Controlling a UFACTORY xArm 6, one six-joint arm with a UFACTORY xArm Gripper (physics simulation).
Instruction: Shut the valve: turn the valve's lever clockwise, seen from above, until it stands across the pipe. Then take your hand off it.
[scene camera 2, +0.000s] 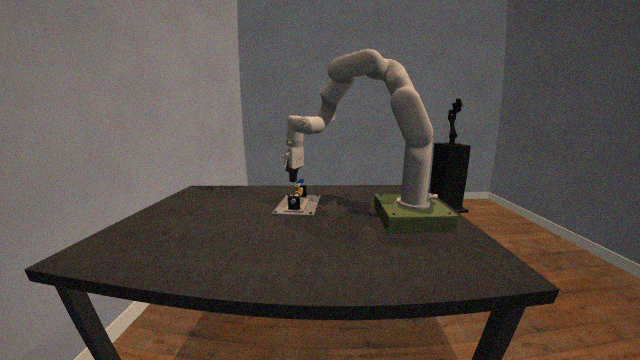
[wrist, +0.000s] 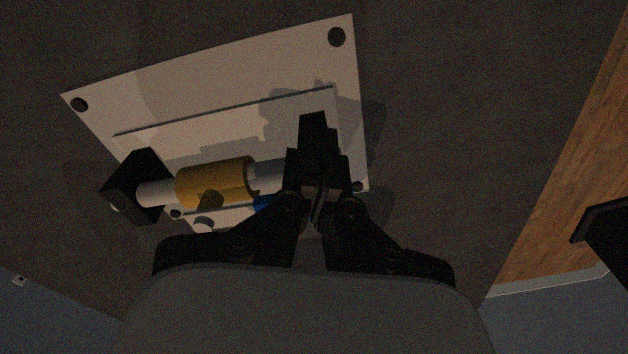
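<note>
The valve has a yellow body (scene camera 2: 298, 192) (wrist: 212, 175) on a grey pipe (wrist: 154, 193), mounted on a pale plate (scene camera 2: 313, 204) (wrist: 200, 85). Its blue lever (scene camera 2: 300, 182) (wrist: 262, 203) runs roughly along the pipe; my fingers hide much of it in the wrist view. My gripper (scene camera 2: 293, 179) (wrist: 315, 147) is shut and empty, pointing down over the pipe's end away from the near black support block (scene camera 2: 294, 202) (wrist: 135, 185). I cannot tell whether the fingers touch the lever.
The dark table (scene camera 2: 240, 250) carries the plate and the green base block (scene camera 2: 420, 222) under my arm. Another black block holds the pipe's far end, close to my fingers. A black stand (scene camera 2: 450, 172) with a small dark arm (scene camera 2: 452, 122) is behind the table.
</note>
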